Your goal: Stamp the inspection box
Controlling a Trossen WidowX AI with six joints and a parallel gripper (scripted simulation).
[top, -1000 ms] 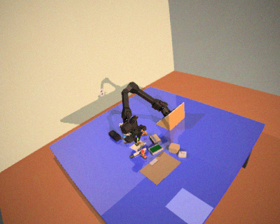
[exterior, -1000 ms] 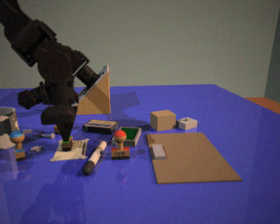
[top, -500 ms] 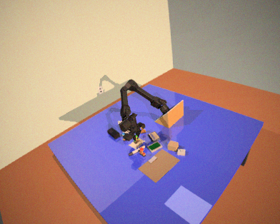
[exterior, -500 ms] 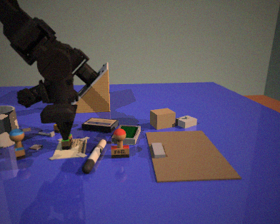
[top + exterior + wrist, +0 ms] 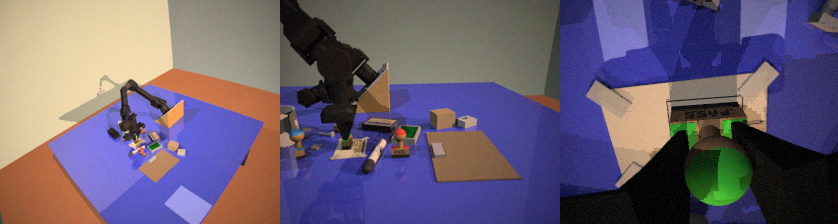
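The inspection card is 1 cm ahead of my gripper tip, 1 cm to the left of it and 3 cm below it. From my gripper tip the other things lie so: orange-knobbed stamp 11 cm behind, 2 cm to the right; marker 9 cm ahead, 6 cm to the left, 1 cm below; blue-knobbed stamp 2 cm ahead, 10 cm to the right.
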